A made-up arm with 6 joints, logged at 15 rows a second.
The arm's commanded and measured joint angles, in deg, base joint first. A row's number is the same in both.
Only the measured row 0 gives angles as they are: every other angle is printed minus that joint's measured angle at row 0.
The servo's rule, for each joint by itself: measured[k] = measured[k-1] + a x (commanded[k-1-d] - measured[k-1]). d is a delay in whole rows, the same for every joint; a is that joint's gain. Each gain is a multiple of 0.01, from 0.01 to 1. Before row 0 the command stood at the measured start. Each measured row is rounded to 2 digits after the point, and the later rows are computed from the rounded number. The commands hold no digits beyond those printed.
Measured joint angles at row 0:
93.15 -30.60 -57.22 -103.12 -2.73 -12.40
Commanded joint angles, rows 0 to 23:
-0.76 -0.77 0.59 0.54 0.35 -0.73
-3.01 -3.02 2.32 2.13 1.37 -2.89
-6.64 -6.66 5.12 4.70 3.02 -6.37
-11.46 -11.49 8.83 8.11 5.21 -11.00
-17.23 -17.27 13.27 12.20 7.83 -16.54
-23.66 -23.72 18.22 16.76 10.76 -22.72
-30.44 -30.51 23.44 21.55 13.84 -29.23
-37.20 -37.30 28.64 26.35 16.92 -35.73
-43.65 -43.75 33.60 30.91 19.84 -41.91
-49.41 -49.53 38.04 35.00 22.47 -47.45
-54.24 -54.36 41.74 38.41 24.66 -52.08
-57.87 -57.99 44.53 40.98 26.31 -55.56
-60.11 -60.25 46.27 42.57 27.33 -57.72
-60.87 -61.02 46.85 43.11 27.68 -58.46
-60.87 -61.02 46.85 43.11 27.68 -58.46
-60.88 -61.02 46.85 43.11 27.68 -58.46
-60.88 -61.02 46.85 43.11 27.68 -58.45
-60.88 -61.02 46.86 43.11 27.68 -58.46
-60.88 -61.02 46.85 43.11 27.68 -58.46
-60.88 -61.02 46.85 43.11 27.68 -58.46
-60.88 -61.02 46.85 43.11 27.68 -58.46
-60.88 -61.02 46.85 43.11 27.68 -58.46
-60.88 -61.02 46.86 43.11 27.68 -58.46
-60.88 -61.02 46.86 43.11 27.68 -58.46
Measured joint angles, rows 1 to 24:
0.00 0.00 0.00 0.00 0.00 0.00
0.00 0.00 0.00 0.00 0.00 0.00
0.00 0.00 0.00 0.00 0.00 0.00
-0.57 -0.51 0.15 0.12 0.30 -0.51
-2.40 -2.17 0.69 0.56 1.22 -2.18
-5.58 -5.13 1.80 1.47 2.77 -5.11
-9.99 -9.33 3.56 2.93 4.87 -9.23
-15.42 -14.57 5.99 4.97 7.42 -14.35
-21.60 -20.61 9.05 7.56 10.29 -20.21
-28.23 -27.14 12.65 10.64 13.34 -26.52
-34.96 -33.85 16.65 14.10 16.42 -32.97
-41.48 -40.38 20.89 17.80 19.36 -39.23
-47.43 -46.42 25.18 21.58 22.03 -44.98
-52.54 -51.66 29.32 25.28 24.29 -49.95
-56.54 -55.84 33.12 28.73 26.03 -53.88
-59.22 -58.75 36.41 31.77 27.15 -56.57
-60.46 -60.25 39.02 34.26 27.61 -57.89
-60.77 -60.76 40.98 36.21 27.67 -58.29
-60.85 -60.93 42.45 37.73 27.68 -58.41
-60.87 -60.99 43.55 38.91 27.68 -58.44
-60.88 -61.01 44.38 39.83 27.68 -58.45
-60.88 -61.02 45.00 40.55 27.68 -58.46
-60.88 -61.02 45.46 41.11 27.68 -58.46
-60.88 -61.02 45.81 41.55 27.68 -58.46
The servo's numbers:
d 3
a 0.75 0.66 0.25 0.22 0.86 0.70

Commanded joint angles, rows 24 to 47:
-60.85 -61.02 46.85 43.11 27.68 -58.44
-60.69 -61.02 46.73 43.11 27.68 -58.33
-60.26 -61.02 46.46 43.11 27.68 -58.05
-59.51 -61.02 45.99 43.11 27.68 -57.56
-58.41 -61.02 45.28 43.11 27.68 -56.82
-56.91 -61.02 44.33 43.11 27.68 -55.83
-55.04 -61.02 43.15 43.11 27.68 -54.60
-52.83 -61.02 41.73 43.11 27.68 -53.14
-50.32 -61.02 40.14 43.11 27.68 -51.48
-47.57 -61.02 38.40 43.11 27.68 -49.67
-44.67 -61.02 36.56 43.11 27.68 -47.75
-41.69 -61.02 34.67 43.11 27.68 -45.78
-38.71 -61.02 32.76 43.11 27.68 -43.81
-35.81 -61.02 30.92 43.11 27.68 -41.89
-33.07 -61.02 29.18 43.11 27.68 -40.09
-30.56 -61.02 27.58 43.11 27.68 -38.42
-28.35 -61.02 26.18 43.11 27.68 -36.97
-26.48 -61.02 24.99 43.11 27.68 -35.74
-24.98 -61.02 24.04 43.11 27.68 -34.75
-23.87 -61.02 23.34 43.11 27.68 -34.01
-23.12 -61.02 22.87 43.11 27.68 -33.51
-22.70 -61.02 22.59 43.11 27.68 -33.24
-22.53 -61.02 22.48 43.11 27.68 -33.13
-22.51 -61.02 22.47 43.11 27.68 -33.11
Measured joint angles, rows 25 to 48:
-60.88 -61.02 46.07 41.89 27.68 -58.46
-60.88 -61.02 46.27 42.16 27.68 -58.46
-60.88 -61.02 46.42 42.37 27.68 -58.46
-60.86 -61.02 46.53 42.53 27.68 -58.45
-60.73 -61.02 46.58 42.66 27.68 -58.37
-60.38 -61.02 46.55 42.76 27.68 -58.15
-59.73 -61.02 46.41 42.84 27.68 -57.74
-58.74 -61.02 46.13 42.90 27.68 -57.10
-57.37 -61.02 45.68 42.95 27.68 -56.21
-55.62 -61.02 45.05 42.99 27.68 -55.08
-53.53 -61.02 44.22 43.02 27.68 -53.72
-51.12 -61.02 43.20 43.04 27.68 -52.15
-48.46 -61.02 42.00 43.06 27.68 -50.41
-45.62 -61.02 40.64 43.07 27.68 -48.55
-42.67 -61.02 39.15 43.08 27.68 -46.61
-39.70 -61.02 37.55 43.09 27.68 -44.65
-36.78 -61.02 35.89 43.09 27.68 -42.72
-34.00 -61.02 34.21 43.09 27.68 -40.88
-31.42 -61.02 32.55 43.09 27.68 -39.16
-29.12 -61.02 30.96 43.09 27.68 -37.63
-27.14 -61.02 29.47 43.09 27.68 -36.31
-25.52 -61.02 28.11 43.09 27.68 -35.22
-24.28 -61.02 26.92 43.09 27.68 -34.37
-23.41 -61.02 25.91 43.09 27.68 -33.77

